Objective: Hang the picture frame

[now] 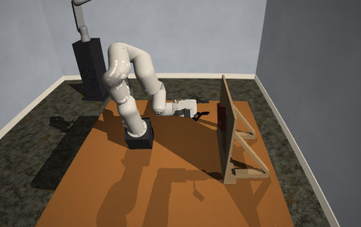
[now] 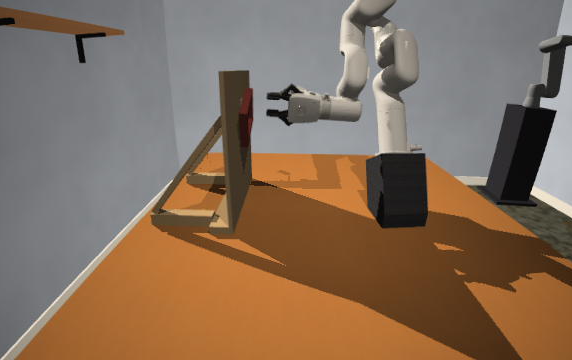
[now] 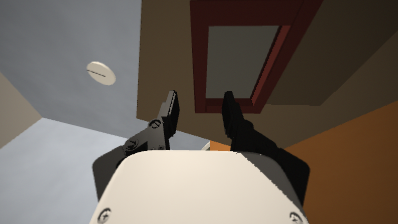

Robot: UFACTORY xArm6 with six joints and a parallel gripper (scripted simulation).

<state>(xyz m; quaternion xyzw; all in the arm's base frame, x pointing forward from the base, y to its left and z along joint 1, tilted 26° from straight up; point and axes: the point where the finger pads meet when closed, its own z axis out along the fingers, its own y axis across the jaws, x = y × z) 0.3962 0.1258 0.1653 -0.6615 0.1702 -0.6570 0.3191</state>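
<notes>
Right now the dark red picture frame is 100 mm ahead of my hand, 40 mm below it and 10 mm to the right of it. The rest, counted from my hand: upright wooden board: 120 mm below, 110 mm ahead.
</notes>
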